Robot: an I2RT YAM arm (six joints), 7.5 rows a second.
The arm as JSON. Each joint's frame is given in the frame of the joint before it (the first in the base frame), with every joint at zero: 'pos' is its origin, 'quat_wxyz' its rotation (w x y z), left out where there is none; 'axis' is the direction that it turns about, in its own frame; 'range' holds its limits. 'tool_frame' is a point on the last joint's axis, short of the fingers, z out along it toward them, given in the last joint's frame.
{
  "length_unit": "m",
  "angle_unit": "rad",
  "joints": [
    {
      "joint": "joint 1",
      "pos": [
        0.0,
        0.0,
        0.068
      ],
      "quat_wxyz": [
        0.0,
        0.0,
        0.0,
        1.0
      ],
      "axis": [
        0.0,
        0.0,
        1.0
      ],
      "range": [
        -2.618,
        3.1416
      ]
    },
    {
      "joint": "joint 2",
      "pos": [
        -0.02,
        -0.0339,
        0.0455
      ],
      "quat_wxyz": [
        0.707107,
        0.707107,
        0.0,
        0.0
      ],
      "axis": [
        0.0,
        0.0,
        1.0
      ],
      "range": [
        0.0,
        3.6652
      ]
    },
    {
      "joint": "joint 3",
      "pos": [
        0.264,
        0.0,
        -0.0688
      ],
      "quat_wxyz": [
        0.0,
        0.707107,
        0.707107,
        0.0
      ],
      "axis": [
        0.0,
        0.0,
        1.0
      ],
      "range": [
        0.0,
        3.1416
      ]
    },
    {
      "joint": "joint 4",
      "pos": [
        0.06,
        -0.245,
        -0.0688
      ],
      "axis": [
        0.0,
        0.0,
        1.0
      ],
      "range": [
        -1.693,
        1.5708
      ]
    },
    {
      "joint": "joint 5",
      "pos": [
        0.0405,
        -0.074,
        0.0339
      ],
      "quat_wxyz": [
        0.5,
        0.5,
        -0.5,
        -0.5
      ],
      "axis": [
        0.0,
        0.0,
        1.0
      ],
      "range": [
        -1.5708,
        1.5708
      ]
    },
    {
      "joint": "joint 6",
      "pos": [
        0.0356,
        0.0,
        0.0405
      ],
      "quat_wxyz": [
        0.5,
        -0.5,
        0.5,
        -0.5
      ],
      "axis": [
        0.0,
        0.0,
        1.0
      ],
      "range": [
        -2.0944,
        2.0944
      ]
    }
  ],
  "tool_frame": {
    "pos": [
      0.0,
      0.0,
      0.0
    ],
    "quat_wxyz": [
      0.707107,
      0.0,
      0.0,
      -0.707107
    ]
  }
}
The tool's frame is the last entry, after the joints.
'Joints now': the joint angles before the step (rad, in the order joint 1, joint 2, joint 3, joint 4, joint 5, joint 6). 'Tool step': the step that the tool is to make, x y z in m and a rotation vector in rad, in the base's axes. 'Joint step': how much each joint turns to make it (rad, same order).
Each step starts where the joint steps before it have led.
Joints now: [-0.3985, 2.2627, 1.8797, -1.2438, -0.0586, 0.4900]
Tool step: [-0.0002, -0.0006, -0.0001, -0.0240, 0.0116, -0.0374]
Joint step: [0.0006, 0.0000, -0.0001, 0.0006, 0.0245, 0.0394]
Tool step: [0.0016, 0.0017, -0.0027, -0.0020, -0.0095, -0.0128]
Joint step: [0.0048, 0.0005, -0.0098, 0.0204, -0.0027, 0.0175]
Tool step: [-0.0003, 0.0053, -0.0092, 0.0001, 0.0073, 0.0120]
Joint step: [0.0113, 0.0003, -0.0366, 0.0301, 0.0027, -0.0005]
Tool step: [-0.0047, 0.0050, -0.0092, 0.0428, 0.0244, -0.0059]
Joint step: [0.0042, -0.0001, -0.0388, 0.0006, -0.0313, 0.0079]
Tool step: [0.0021, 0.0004, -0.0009, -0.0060, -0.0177, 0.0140]
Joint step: [0.0027, 0.0001, -0.0028, 0.0209, 0.0000, -0.0114]
